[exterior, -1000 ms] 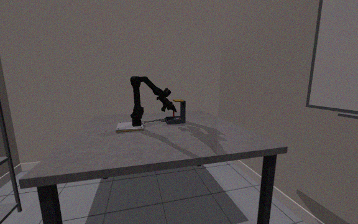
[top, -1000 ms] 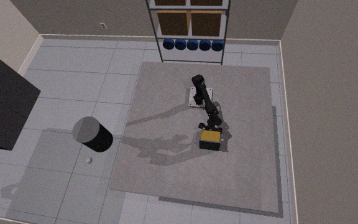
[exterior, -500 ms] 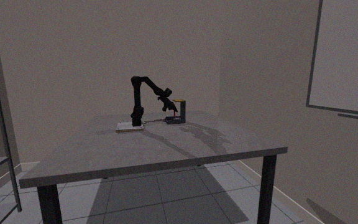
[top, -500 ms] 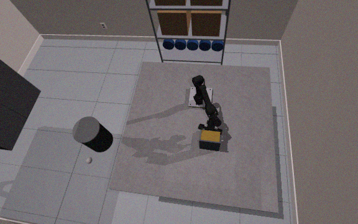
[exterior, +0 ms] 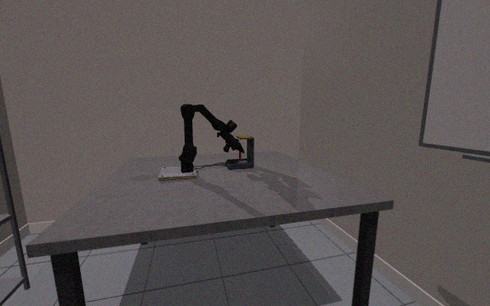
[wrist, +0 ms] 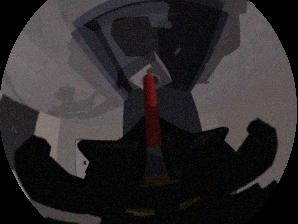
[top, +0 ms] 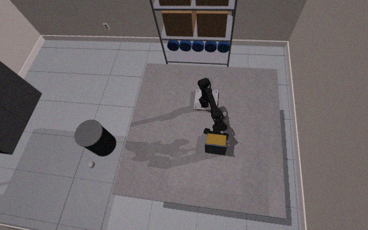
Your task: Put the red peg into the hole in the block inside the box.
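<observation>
My gripper tip is now 50 mm short of the dark back wall, 10 mm to the right of it and 10 mm below it. Round my gripper tip: red peg: 30 mm behind, 10 mm to the left, 10 mm below; yellow roof: 100 mm above, 20 mm to the left, 10 mm ahead.
</observation>
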